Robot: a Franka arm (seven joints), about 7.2 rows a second.
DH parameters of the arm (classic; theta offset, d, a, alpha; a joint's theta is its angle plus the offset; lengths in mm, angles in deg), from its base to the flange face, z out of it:
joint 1: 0 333 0 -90
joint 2: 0 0 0 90
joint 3: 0 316 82.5 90
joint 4: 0 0 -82.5 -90
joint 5: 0 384 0 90
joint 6: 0 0 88 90
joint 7: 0 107 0 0
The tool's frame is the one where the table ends.
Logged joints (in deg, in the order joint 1, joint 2, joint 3, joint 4, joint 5, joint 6, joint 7), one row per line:
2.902 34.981 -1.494 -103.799 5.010 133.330 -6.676
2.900 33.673 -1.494 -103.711 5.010 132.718 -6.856
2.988 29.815 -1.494 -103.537 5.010 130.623 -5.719
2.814 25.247 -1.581 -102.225 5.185 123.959 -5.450
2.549 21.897 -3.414 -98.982 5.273 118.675 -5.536
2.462 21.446 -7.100 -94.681 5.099 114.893 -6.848
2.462 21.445 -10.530 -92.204 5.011 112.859 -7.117
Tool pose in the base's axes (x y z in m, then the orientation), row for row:
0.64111 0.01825 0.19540 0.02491 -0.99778 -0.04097 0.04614
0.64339 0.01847 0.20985 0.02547 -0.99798 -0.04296 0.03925
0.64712 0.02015 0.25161 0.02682 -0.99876 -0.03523 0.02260
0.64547 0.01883 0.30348 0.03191 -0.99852 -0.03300 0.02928
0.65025 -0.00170 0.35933 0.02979 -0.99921 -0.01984 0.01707
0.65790 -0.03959 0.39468 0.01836 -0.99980 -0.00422 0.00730
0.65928 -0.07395 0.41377 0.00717 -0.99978 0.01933 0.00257
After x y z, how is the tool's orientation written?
As a quaternion, w x y z.
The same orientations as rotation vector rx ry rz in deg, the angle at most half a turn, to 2 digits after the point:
-176.81 -7.26 8.18
-176.78 -7.61 6.95
-176.77 -6.24 4.00
-176.17 -5.82 5.17
-176.53 -3.51 3.02
-177.89 -0.75 1.30
-179.14 3.46 0.46

